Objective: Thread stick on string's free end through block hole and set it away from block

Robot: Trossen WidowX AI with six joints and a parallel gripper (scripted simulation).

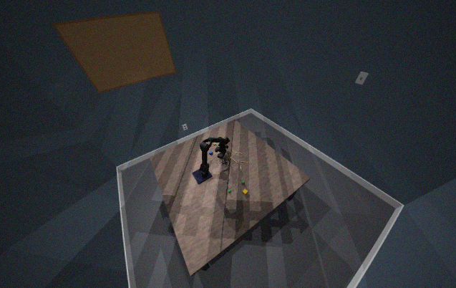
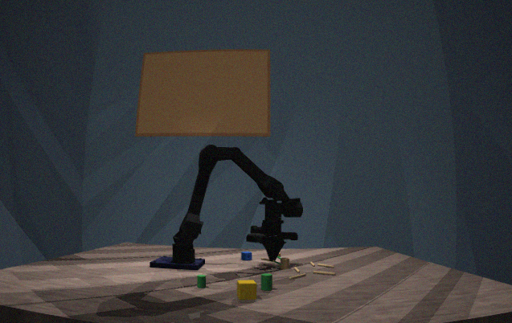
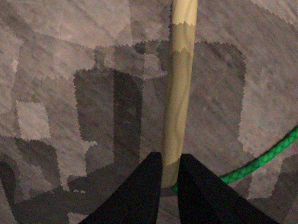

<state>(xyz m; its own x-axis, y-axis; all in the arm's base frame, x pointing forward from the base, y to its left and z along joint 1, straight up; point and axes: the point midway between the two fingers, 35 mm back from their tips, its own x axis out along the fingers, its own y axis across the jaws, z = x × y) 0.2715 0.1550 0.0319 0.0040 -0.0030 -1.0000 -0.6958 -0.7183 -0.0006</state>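
My gripper tip is 120 mm past the blue block and 110 mm to the right of it. The rest, counted from my gripper tip: thin wooden stick 10 mm to the left, 10 mm behind; tan wooden cylinder 60 mm to the right, 50 mm ahead; round wooden button 250 mm to the left, 20 mm behind, 10 mm below.
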